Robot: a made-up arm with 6 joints.
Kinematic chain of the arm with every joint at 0, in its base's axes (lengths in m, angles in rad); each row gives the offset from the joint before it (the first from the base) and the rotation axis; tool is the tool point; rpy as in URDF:
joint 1: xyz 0 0 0.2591 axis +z
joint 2: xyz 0 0 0 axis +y
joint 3: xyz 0.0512 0 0.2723 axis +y
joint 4: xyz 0.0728 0 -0.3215 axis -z
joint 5: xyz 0 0 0 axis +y
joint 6: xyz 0.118 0 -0.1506 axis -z
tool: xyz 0 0 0 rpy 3.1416 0 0
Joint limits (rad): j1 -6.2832..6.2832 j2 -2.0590..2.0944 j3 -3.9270..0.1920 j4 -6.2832..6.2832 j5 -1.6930..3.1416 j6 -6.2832..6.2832
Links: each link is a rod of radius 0.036 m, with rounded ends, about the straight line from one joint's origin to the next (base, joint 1, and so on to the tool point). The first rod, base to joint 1, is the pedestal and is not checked.
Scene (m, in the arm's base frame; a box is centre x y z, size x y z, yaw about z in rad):
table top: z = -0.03
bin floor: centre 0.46 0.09 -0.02 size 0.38 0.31 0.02 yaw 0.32
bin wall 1: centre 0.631 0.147 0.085 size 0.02 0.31 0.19 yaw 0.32
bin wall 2: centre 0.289 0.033 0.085 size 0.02 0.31 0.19 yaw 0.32
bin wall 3: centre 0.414 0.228 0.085 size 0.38 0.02 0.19 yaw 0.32
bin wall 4: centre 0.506 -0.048 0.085 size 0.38 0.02 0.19 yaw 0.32
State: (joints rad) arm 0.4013 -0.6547 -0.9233 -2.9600 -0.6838 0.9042
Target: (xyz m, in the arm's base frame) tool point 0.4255 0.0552 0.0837
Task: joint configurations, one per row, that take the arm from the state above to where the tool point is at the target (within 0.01 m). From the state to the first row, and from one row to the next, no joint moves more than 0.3 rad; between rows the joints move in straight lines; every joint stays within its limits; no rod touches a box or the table.
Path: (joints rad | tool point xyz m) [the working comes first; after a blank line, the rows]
Joints at the target: 0.0983 0.4819 -1.1700 -3.0354 -0.0426 0.9042
Straight joint move there: clear.

1: 0.3256 -0.3705 -0.9850 -2.9789 -0.5235 0.9042 | 0.2856 0.1268 0.3475
2: 0.2498 -0.0864 -1.0466 -2.9977 -0.3632 0.9042 | 0.3531 0.1143 0.2757
3: 0.1741 0.1978 -1.1083 -3.0166 -0.2029 0.9042 | 0.4018 0.0891 0.1861
4: 0.0983 0.4819 -1.1700 -3.0354 -0.0426 0.9042 | 0.4255 0.0552 0.0837

